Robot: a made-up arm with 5 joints.
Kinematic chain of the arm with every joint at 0, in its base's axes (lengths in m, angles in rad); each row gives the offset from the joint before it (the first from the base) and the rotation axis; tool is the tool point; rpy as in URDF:
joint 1: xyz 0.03 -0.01 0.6 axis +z
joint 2: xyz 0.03 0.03 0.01 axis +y
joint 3: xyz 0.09 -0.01 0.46 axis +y
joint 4: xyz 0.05 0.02 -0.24 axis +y
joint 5: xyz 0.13 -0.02 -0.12 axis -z
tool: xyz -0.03 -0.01 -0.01 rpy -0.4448 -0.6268 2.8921
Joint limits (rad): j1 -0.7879..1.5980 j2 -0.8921..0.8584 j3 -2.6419..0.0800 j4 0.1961..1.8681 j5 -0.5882..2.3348
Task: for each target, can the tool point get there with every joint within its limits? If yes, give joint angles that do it. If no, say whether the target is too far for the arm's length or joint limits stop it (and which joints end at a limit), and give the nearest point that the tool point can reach.
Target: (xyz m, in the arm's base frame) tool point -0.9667 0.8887 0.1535
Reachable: no: too far | nearest point -0.0388 0.6775 0.4869 | short by 1.008 m
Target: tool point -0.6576 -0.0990 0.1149
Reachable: no: joint limits stop it (at a limit: joint 1, joint 2, joint 5) | nearest point -0.0236 0.1746 0.4826 | short by 0.782 m
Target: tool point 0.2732 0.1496 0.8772
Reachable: yes | joints 0.5301 -0.4086 -0.5052 0.5315 0.1545
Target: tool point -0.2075 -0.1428 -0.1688
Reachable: no: joint limits stop it (at a limit: joint 1, joint 2, joint 5) | nearest point -0.0246 0.2120 0.4592 | short by 0.744 m
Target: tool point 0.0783 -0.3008 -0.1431
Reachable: no: joint limits stop it (at a limit: joint 1, joint 2, joint 5) | nearest point 0.3121 -0.2246 0.4122 | short by 0.607 m
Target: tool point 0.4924 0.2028 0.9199
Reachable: yes | joints 0.4261 0.0277 -1.1739 0.8503 -0.2606
